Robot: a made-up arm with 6 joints.
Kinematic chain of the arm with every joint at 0, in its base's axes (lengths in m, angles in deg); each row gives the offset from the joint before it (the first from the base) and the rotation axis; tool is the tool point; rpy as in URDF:
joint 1: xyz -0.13 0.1 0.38 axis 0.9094 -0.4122 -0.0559
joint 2: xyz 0.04 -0.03 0 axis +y
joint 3: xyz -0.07 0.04 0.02 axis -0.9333 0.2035 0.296
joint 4: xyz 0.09 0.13 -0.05 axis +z
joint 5: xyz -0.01 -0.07 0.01 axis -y
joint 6: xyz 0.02 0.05 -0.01 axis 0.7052 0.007 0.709
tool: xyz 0.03 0.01 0.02 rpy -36.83 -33 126.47
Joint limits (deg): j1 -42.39..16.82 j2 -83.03..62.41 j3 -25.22..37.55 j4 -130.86..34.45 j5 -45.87..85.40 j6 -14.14..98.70
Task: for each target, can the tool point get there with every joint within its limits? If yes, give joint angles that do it. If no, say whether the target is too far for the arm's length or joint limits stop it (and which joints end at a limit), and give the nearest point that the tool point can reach.
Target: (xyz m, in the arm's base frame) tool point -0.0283 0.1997 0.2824
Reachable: yes | joints -34.94 -50.39 16.86 2.14 -15.73 2.86
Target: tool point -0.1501 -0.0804 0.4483
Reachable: no: joint limits stop it (at a limit: joint 1, joint 3, joint 6) | nearest point -0.1915 0.1017 0.3007 | short by 0.238 m
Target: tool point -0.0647 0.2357 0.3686
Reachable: yes | joints -13.01 23.69 -2.60 -43.99 57.52 49.60
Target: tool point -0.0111 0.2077 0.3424
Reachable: yes | joints -10.00 -56.84 26.51 -12.90 -10.80 18.44
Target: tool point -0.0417 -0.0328 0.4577
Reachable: no: joint limits stop it (at a limit: joint 1, joint 3, joint 6) | nearest point -0.0611 0.1663 0.4687 | short by 0.200 m
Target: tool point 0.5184 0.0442 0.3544
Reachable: no: too far | nearest point 0.0477 0.1965 0.3797 | short by 0.495 m
